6 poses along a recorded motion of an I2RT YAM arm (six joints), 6.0 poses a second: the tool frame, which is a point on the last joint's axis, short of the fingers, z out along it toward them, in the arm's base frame.
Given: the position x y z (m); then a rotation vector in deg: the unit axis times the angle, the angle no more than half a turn.
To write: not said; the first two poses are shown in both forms.
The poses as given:
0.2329 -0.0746 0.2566 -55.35 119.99 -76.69
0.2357 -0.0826 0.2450 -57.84 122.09 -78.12
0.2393 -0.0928 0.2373 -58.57 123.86 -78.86
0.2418 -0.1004 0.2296 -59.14 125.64 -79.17
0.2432 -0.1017 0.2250 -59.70 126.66 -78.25
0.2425 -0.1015 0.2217 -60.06 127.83 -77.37
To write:
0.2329 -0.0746 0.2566 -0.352 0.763 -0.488 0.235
0.2357 -0.0826 0.2450 -0.363 0.765 -0.490 0.207
0.2393 -0.0928 0.2373 -0.364 0.769 -0.490 0.190
0.2418 -0.1004 0.2296 -0.364 0.774 -0.488 0.175
0.2432 -0.1017 0.2250 -0.367 0.778 -0.481 0.170
0.2425 -0.1015 0.2217 -0.368 0.783 -0.474 0.165

